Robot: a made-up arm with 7 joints.
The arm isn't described. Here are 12 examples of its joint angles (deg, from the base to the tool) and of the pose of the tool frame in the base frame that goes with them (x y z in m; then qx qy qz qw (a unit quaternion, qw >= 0)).
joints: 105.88 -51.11 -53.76 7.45 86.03 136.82 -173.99
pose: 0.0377 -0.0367 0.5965 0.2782 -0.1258 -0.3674 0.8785
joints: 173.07 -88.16 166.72 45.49 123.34 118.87 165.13
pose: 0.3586 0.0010 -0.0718 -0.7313 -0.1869 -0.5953 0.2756
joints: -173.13 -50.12 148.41 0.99 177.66 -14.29 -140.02
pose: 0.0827 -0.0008 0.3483 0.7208 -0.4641 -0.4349 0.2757
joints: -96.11 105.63 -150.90 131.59 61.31 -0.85 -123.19
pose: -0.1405 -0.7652 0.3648 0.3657 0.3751 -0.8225 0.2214
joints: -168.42 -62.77 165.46 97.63 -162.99 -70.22 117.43
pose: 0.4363 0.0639 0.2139 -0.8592 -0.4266 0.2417 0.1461
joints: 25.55 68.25 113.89 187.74 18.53 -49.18 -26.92
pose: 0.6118 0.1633 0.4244 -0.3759 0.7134 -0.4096 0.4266
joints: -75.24 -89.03 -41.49 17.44 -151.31 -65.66 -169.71
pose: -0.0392 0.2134 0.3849 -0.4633 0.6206 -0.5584 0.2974
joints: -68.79 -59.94 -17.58 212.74 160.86 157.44 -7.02
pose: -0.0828 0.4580 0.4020 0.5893 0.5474 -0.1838 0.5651
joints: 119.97 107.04 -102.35 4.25 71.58 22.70 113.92
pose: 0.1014 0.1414 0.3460 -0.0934 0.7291 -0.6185 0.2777
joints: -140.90 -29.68 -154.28 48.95 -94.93 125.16 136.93
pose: 0.3552 0.2748 0.4003 0.5528 -0.0898 0.7304 0.3910
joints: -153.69 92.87 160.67 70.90 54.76 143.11 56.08
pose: -0.3220 -0.1192 0.5426 -0.8948 -0.1617 0.0621 0.4114
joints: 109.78 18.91 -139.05 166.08 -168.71 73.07 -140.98
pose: -0.0715 0.2160 1.0574 0.4637 -0.3571 -0.7860 0.1992
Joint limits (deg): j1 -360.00..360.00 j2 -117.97..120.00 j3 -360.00..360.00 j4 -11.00..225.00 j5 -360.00..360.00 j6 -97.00..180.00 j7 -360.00..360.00
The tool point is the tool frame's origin. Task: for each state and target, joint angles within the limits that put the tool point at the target. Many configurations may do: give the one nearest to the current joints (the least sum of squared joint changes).
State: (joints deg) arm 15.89 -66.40 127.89 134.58 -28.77 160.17 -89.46
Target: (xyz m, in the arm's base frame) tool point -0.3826 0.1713 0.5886
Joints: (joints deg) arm 7.57 -44.89 117.54 129.09 -31.56 165.62 -89.46
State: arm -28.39 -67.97 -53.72 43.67 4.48 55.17 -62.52
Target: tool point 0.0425 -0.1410 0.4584
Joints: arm -9.83 -44.07 -40.61 21.30 7.42 58.71 -62.52
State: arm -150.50 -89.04 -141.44 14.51 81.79 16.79 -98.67
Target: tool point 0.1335 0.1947 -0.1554
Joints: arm -154.16 -99.11 -154.39 55.06 74.09 9.94 -98.67
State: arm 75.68 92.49 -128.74 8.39 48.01 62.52 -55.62
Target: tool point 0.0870 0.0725 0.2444
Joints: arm 83.39 92.20 -125.03 -3.59 49.03 80.45 -55.62
